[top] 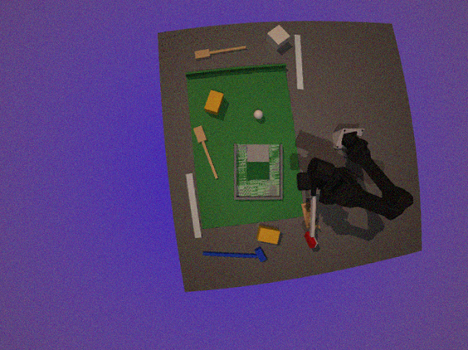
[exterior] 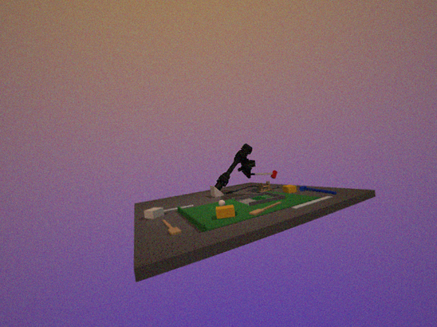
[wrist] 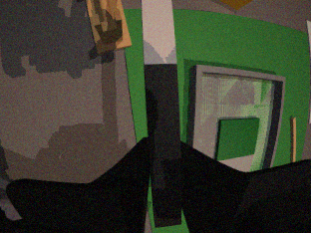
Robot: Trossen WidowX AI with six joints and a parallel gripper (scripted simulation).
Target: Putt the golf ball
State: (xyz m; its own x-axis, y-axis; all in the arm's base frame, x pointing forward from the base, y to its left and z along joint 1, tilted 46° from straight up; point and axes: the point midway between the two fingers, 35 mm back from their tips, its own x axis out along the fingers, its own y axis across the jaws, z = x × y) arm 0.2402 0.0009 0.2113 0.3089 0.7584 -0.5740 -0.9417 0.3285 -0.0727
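Right now my gripper tip is 12 cm to the right of the red putter, 1 cm below it and 1 cm short of it. The rest, counted from my gripper tip: small tan stand (16 cm to the left, 9 cm below, 2 cm behind); then green mat (22 cm to the right, 21 cm ahead, 13 cm below); then platform (18 cm ahead, 12 cm below, 7 cm to the right).
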